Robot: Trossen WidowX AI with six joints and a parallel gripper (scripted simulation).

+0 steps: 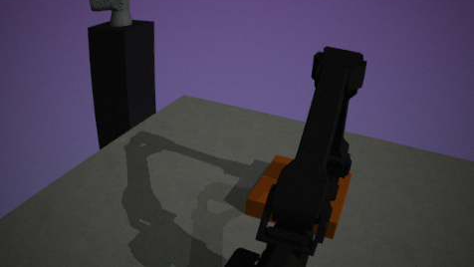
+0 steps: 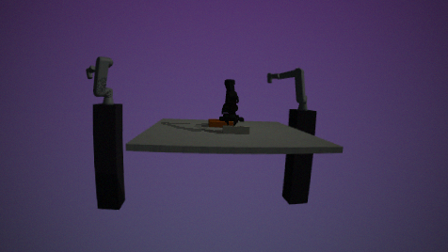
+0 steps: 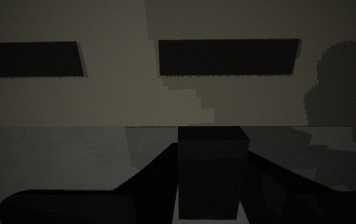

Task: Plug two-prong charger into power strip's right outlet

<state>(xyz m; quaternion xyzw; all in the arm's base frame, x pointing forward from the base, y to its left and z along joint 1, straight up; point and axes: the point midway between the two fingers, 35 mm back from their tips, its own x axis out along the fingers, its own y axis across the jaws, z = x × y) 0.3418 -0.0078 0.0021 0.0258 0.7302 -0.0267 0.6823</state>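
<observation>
My gripper tip is 20 mm short of the black two-prong charger and 10 mm below it.
</observation>
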